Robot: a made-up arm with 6 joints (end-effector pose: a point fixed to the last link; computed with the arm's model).
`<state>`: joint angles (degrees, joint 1 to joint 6).
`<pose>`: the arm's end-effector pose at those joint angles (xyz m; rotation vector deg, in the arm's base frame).
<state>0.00 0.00 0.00 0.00 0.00 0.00</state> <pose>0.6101 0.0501 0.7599 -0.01 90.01 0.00</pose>
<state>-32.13 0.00 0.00 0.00 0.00 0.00</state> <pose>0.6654 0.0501 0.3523 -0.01 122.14 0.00</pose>
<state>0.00 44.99 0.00 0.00 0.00 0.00</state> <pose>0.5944 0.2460 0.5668 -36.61 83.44 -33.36</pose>
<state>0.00 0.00 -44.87 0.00 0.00 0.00</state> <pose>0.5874 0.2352 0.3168 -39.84 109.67 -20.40</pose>
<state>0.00 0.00 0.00 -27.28 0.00 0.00</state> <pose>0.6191 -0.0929 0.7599 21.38 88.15 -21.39</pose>
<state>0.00 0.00 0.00 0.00 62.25 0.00</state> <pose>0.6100 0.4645 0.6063 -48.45 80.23 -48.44</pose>
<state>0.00 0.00 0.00 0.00 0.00 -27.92</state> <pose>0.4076 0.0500 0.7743 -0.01 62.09 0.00</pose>
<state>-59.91 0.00 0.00 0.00 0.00 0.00</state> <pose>0.5305 0.0501 0.0220 -0.01 149.92 0.01</pose>
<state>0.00 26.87 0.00 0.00 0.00 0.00</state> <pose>0.6009 0.1860 0.6629 -21.97 87.30 -20.01</pose>
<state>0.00 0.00 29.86 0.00 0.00 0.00</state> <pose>0.5069 -0.1987 0.9412 24.15 72.76 12.38</pose>
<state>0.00 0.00 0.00 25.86 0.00 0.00</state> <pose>0.5417 0.1675 0.7599 -20.29 88.34 20.28</pose>
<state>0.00 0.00 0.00 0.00 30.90 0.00</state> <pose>0.6100 0.2771 0.7414 -24.22 87.62 -24.21</pose>
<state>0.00 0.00 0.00 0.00 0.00 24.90</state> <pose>0.7664 0.0501 0.6680 -0.01 114.91 0.00</pose>
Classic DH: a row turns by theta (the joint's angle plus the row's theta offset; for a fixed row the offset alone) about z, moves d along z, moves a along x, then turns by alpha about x. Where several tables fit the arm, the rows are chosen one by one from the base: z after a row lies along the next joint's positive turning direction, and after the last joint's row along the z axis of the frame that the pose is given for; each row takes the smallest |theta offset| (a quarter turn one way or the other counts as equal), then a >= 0, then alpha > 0; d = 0 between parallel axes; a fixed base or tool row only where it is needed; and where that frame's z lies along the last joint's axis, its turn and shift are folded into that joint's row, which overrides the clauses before.
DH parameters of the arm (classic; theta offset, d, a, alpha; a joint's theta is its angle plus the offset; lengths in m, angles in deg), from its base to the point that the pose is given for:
base (fixed): 0 0.46 -0.07 90
joint 1: 87.34 0.1083 -0.0023 -88.06
joint 2: -21.97 -0.0376 0.0096 143.37
joint 3: 73.54 0.266 -0.251 105.13
joint 4: 33.01 -0.0554 -0.17 90
joint 5: 90 -0.16 0.02 -90
joint 6: 0 -0.08 0.4 -90
tool (fixed): 180 0.13 0 0

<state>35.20 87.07 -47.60 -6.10 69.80 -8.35</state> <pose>0.6548 -0.5862 0.2553 85.37 -14.52 130.94</pose>
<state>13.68 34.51 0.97 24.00 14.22 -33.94</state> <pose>0.2275 0.2985 0.6536 -54.98 41.41 -6.27</pose>
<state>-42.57 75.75 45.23 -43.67 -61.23 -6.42</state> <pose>0.3976 -0.2092 0.4573 34.62 71.85 4.52</pose>
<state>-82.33 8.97 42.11 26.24 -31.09 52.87</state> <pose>0.4559 0.0100 -0.3145 -42.02 -143.52 -63.17</pose>
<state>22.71 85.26 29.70 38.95 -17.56 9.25</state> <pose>0.4560 0.4084 0.6730 -65.53 76.08 -23.20</pose>
